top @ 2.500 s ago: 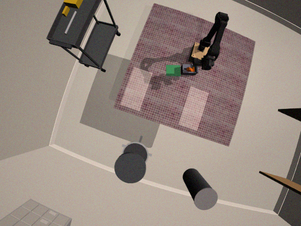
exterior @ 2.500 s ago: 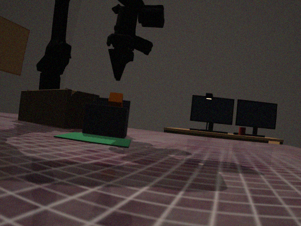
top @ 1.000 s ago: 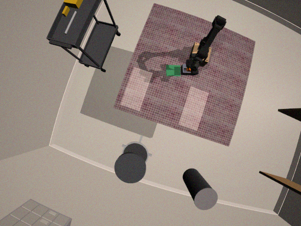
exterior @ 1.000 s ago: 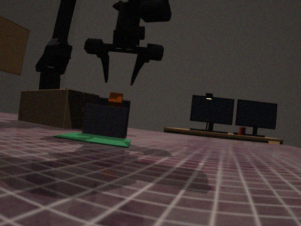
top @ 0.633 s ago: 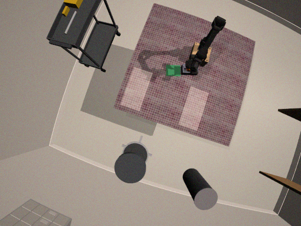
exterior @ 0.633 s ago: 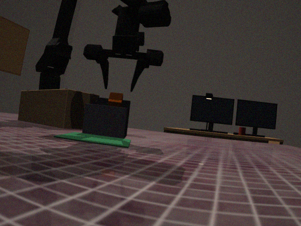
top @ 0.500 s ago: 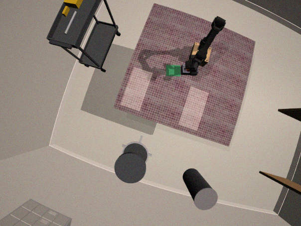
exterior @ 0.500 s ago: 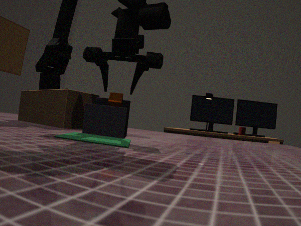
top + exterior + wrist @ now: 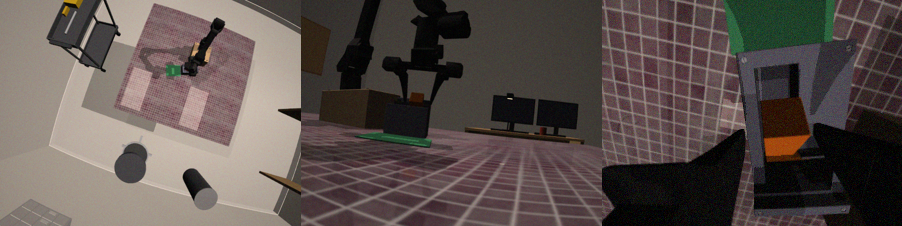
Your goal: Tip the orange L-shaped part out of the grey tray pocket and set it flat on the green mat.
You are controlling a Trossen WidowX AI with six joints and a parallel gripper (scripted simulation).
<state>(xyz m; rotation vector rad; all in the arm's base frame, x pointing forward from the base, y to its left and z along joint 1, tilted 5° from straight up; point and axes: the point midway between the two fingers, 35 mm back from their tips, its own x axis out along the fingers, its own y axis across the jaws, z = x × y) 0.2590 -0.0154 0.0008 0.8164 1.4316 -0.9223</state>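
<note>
Right now the orange L-shaped part is 30 mm below my gripper tip, 30 mm behind it and 20 mm to the left of it. The rest, counted from my gripper tip: green mat (140 mm to the right, 90 mm below, 50 mm ahead).
</note>
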